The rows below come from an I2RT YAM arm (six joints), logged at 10 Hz.
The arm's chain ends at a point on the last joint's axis. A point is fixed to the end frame.
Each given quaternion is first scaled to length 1.
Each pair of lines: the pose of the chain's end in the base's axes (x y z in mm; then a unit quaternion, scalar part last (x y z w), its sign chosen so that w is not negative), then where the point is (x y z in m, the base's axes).
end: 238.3 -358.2 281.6 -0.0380 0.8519 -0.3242 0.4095
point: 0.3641 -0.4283 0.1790
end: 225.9 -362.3 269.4 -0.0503 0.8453 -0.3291 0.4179
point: 0.3545 -0.4317 0.1699
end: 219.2 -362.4 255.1 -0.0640 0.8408 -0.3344 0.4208
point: 0.3493 -0.4313 0.1572
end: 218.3 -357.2 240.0 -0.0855 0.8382 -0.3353 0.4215
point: 0.3497 -0.4235 0.1421
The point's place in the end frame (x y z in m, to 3 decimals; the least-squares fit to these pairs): 0.009 0.030 0.174
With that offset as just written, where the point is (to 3 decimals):
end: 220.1 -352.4 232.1 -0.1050 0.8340 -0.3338 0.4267
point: 0.354 -0.415 0.135
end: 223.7 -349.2 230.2 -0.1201 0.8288 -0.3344 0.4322
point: 0.360 -0.410 0.135
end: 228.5 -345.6 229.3 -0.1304 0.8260 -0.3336 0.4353
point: 0.366 -0.404 0.134
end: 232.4 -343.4 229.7 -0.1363 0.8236 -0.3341 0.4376
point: 0.370 -0.401 0.135
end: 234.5 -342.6 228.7 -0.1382 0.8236 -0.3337 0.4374
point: 0.373 -0.400 0.134
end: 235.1 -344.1 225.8 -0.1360 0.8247 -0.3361 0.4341
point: 0.372 -0.403 0.131
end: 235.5 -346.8 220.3 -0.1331 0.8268 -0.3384 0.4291
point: 0.371 -0.407 0.124
